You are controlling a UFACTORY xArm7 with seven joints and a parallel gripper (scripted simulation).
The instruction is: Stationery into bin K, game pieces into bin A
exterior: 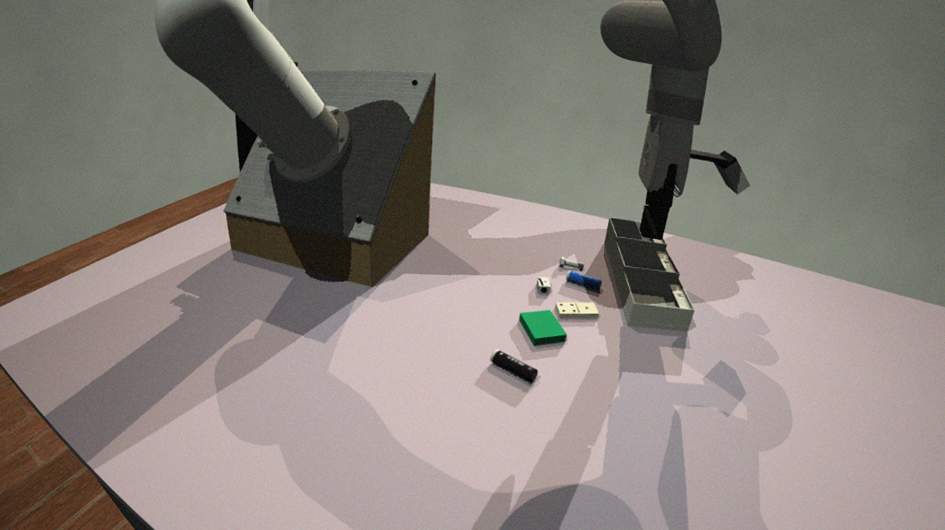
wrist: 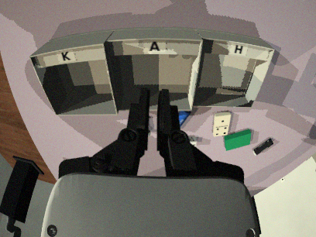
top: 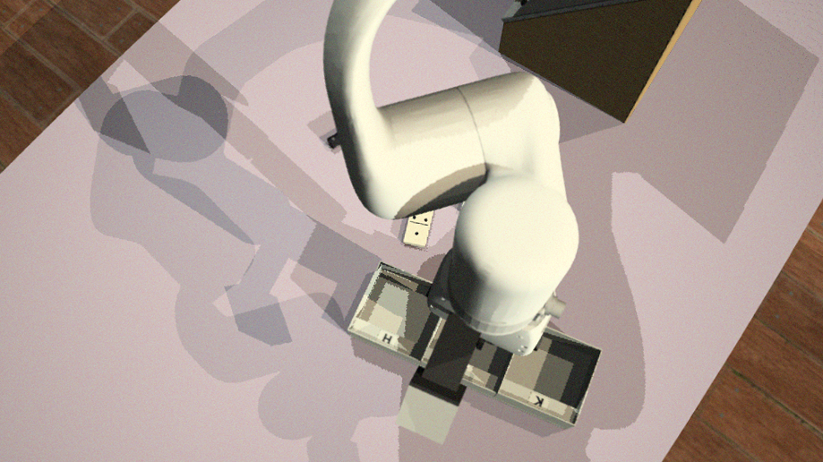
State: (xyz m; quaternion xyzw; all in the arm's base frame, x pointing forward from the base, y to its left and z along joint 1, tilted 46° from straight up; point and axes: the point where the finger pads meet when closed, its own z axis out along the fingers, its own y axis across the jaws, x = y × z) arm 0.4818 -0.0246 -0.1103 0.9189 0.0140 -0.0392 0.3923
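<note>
Now: the three-part bin row 70 mm below my hand. The rest, counted from my hand: domino (120 mm to the right, 90 mm below, 90 mm behind); then blue battery (90 mm below, 90 mm behind, 50 mm to the right); then bolt (110 mm behind, 90 mm below).
</note>
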